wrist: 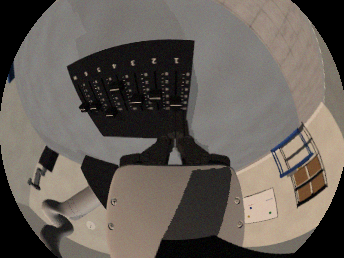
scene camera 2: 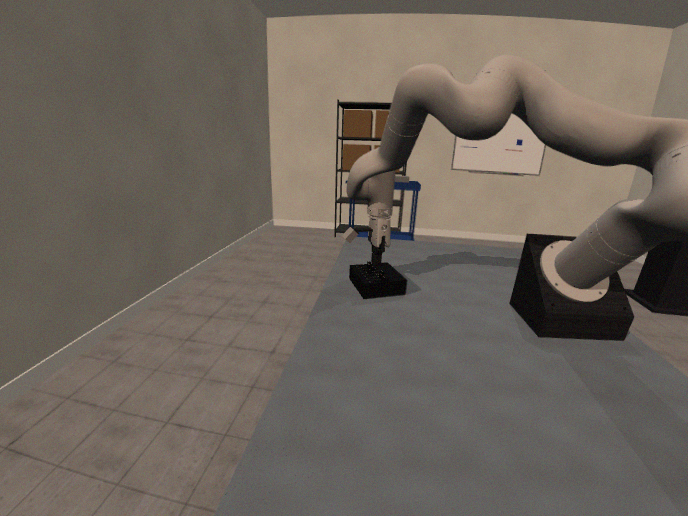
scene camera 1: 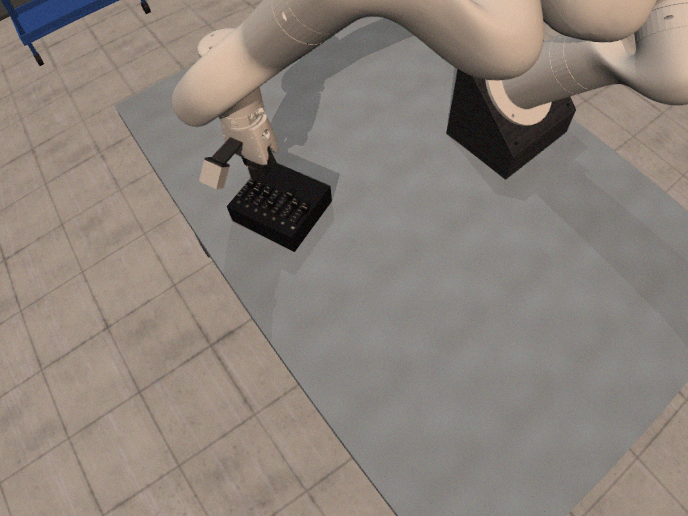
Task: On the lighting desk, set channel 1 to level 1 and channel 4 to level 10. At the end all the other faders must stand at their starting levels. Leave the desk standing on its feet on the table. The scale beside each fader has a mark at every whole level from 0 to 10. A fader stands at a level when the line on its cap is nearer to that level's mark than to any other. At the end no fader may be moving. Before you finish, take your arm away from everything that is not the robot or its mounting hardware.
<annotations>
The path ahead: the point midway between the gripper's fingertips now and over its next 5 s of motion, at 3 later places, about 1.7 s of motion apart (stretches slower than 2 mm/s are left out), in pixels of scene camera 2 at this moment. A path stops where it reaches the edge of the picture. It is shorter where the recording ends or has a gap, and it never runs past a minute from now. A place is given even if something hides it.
The gripper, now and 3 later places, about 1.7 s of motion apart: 376, 263; 371, 264; 367, 264; 369, 253
</annotations>
